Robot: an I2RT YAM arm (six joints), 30 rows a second.
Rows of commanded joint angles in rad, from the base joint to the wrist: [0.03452 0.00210 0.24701 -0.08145 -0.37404 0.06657]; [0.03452 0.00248 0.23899 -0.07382 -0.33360 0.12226]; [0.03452 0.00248 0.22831 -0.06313 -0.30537 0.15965]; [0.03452 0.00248 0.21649 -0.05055 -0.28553 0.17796]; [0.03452 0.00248 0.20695 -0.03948 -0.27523 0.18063]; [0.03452 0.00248 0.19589 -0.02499 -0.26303 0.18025]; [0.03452 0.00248 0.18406 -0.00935 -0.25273 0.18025]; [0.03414 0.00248 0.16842 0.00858 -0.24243 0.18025]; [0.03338 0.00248 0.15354 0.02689 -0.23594 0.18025]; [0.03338 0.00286 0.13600 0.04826 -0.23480 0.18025]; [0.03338 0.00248 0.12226 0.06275 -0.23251 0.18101]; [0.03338 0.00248 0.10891 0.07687 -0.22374 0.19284]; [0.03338 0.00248 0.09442 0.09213 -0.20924 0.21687]
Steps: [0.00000 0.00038 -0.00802 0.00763 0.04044 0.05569]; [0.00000 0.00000 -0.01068 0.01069 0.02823 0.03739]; [0.00000 0.00000 -0.01182 0.01258 0.01984 0.01831]; [0.00000 0.00000 -0.00954 0.01107 0.01030 0.00267]; [0.00000 0.00000 -0.01106 0.01449 0.01220 -0.00038]; [0.00000 0.00000 -0.01183 0.01564 0.01030 0.00000]; [-0.00038 0.00000 -0.01564 0.01793 0.01030 0.00000]; [-0.00076 0.00000 -0.01488 0.01831 0.00649 0.00000]; [0.00000 0.00038 -0.01754 0.02137 0.00114 0.00000]; [0.00000 -0.00038 -0.01374 0.01449 0.00229 0.00076]; [0.00000 0.00000 -0.01335 0.01412 0.00877 0.01183]; [0.00000 0.00000 -0.01449 0.01526 0.01450 0.02403]
